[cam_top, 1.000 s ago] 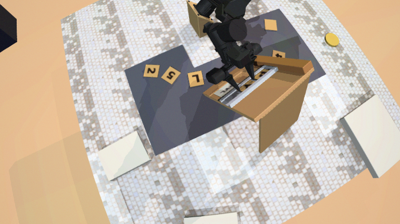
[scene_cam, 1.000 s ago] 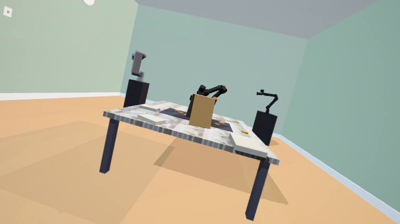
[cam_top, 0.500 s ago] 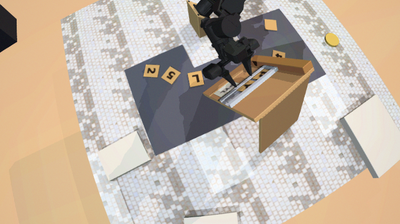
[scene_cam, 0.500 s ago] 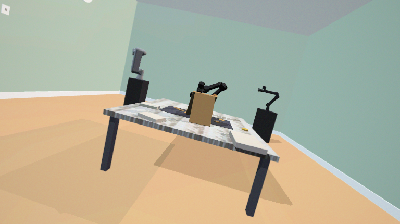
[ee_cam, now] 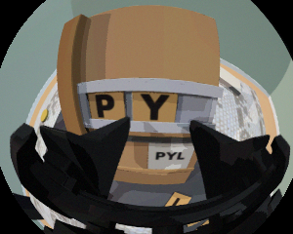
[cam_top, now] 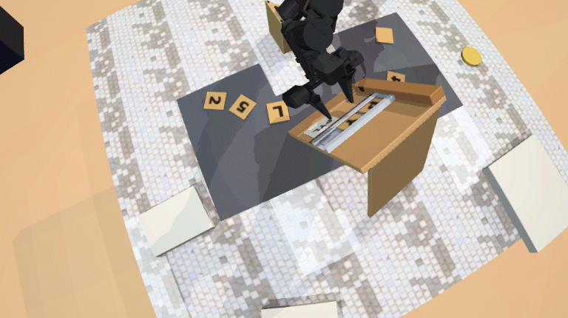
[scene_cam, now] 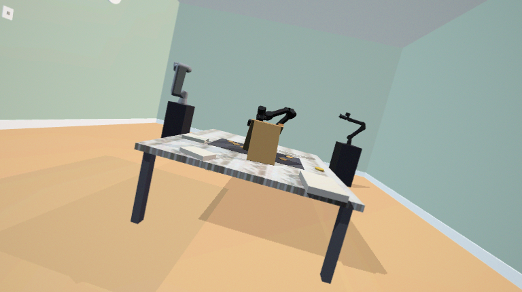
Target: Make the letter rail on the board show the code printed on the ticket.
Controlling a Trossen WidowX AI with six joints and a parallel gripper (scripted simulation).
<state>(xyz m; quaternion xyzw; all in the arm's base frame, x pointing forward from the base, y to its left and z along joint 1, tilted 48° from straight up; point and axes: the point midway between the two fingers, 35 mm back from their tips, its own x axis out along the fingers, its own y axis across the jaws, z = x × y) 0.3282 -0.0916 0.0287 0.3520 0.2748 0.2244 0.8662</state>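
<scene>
My gripper tip is 3 cm short of the Y tile, 1 cm to the right of it and 2 cm above it. From my gripper tip the other things lie so: white ticket: 2 cm behind, 3 cm to the right, 9 cm below; then P tile: 1 cm ahead, 8 cm to the left, 2 cm below; then dark mat: 15 cm behind, 3 cm to the left, 18 cm below.
</scene>
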